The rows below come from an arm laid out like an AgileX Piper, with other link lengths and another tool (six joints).
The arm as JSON. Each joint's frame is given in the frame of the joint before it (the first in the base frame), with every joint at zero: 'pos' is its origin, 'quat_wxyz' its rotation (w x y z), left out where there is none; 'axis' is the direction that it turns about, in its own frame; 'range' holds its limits. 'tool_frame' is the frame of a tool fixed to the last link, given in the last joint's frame.
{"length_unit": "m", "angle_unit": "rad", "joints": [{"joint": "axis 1", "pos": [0.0, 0.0, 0.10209], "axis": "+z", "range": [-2.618, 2.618]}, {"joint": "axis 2", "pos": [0.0, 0.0, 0.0], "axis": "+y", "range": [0.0, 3.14]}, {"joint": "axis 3", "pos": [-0.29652, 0.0, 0.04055], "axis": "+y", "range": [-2.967, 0.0]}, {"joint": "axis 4", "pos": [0.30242, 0.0, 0.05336], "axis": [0.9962, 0.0, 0.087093], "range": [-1.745, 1.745]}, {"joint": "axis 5", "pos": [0.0, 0.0, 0.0], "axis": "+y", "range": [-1.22, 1.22]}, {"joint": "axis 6", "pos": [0.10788, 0.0, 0.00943], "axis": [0.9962, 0.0, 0.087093], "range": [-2.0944, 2.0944]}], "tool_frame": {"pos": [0.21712, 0.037, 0.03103], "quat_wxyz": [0.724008, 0.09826, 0.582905, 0.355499]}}
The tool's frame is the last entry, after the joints.
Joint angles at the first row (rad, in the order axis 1, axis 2, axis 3, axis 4, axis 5, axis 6):
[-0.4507, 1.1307, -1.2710, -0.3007, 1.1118, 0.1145]
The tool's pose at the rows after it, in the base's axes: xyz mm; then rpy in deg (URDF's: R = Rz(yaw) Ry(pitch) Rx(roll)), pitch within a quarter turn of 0, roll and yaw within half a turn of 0:
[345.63 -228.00 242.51 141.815 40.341 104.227]
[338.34 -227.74 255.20 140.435 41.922 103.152]
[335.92 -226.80 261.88 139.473 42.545 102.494]
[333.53 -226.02 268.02 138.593 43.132 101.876]
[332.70 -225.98 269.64 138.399 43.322 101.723]
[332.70 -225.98 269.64 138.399 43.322 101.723]
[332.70 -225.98 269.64 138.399 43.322 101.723]
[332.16 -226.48 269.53 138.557 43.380 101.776]
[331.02 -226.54 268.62 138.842 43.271 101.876]
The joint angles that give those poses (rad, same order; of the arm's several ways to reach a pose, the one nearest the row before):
[-0.4507, 1.0876, -1.2354, -0.3137, 1.1118, 0.1145]
[-0.4507, 1.0493, -1.2287, -0.3240, 1.1120, 0.1149]
[-0.4507, 1.0328, -1.2287, -0.3248, 1.1120, 0.1149]
[-0.4507, 1.0177, -1.2287, -0.3259, 1.1120, 0.1149]
[-0.4507, 1.0134, -1.2285, -0.3271, 1.1120, 0.1149]
[-0.4507, 1.0134, -1.2285, -0.3271, 1.1120, 0.1149]
[-0.4507, 1.0134, -1.2285, -0.3271, 1.1120, 0.1149]
[-0.4507, 1.0134, -1.2285, -0.3293, 1.1130, 0.1149]
[-0.4507, 1.0134, -1.2284, -0.3305, 1.1173, 0.1149]

